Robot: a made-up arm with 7 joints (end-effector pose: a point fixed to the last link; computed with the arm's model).
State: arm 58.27 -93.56 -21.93 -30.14 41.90 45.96 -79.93
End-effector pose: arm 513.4 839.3 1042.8 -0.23 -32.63 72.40
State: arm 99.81 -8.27 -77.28 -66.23 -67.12 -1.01 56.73
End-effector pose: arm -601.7 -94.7 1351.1 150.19 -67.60 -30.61
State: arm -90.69 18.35 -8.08 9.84 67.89 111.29 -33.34
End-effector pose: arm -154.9 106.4 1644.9 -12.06 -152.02 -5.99
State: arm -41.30 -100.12 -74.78 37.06 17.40 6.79 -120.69
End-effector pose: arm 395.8 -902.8 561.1 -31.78 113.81 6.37
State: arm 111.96 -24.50 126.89 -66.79 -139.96 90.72 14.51
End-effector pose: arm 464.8 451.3 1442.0 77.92 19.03 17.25
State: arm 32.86 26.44 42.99 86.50 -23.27 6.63 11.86
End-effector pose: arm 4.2 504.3 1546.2 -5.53 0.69 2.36
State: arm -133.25 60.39 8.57 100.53 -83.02 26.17 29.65
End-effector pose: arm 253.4 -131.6 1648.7 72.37 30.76 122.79
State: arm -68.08 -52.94 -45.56 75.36 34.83 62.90 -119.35
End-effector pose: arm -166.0 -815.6 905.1 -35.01 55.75 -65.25
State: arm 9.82 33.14 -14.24 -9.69 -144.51 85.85 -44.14
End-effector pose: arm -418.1 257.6 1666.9 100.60 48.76 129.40
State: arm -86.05 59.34 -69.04 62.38 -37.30 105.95 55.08
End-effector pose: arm -276.9 608.9 1434.8 49.99 154.37 55.34
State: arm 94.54 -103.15 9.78 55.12 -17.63 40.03 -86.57
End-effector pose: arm -117.3 777.2 180.8 -88.03 26.34 126.29
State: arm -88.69 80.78 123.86 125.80 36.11 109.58 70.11
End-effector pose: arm 407.3 204.4 779.5 44.07 -10.81 -59.81
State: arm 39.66 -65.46 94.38 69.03 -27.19 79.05 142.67
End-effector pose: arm 325.0 784.1 1196.6 -35.22 -160.30 73.20
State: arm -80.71 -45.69 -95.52 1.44 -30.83 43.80 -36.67
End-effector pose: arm 282.5 -786.7 1484.0 131.24 -50.59 103.29
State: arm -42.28 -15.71 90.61 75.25 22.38 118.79 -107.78
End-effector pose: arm 469.4 101.5 1388.6 2.97 -75.65 1.05
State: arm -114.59 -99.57 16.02 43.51 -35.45 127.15 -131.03
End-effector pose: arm -230.7 -783.9 550.8 -85.48 39.02 -43.46
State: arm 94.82 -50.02 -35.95 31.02 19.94 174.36 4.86
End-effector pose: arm 137.7 606.9 1147.3 128.66 -56.87 59.36
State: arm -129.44 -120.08 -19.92 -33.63 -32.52 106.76 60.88
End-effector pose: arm -308.7 -695.5 835.5 3.38 -81.82 -119.61
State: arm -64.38 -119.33 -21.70 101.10 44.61 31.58 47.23
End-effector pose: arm -320.3 -76.1 202.1 -7.62 -60.70 84.84
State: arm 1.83 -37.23 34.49 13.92 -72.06 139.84 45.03
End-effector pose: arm 357.7 106.1 1572.7 60.61 -78.02 45.20
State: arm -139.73 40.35 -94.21 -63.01 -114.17 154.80 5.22
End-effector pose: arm 205.4 -168.8 1389.3 52.36 -128.52 -20.57
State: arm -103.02 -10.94 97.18 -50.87 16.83 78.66 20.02
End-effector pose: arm -530.2 -196.1 1407.8 82.83 -128.11 56.92
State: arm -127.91 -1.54 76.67 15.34 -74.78 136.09 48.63
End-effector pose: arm 83.6 195.6 1636.6 -33.05 -101.51 4.11
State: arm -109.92 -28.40 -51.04 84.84 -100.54 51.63 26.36
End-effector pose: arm -564.5 -707.5 1048.8 60.83 -79.40 131.74
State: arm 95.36 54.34 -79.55 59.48 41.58 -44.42 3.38
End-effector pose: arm 686.3 -229.7 1305.2 50.21 82.52 35.01
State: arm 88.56 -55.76 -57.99 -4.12 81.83 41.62 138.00
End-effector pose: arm 193.7 908.7 1329.7 57.95 134.39 -55.66
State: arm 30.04 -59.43 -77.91 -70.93 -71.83 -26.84 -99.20
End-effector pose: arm 84.0 699.5 1169.4 -96.50 -39.97 -79.80
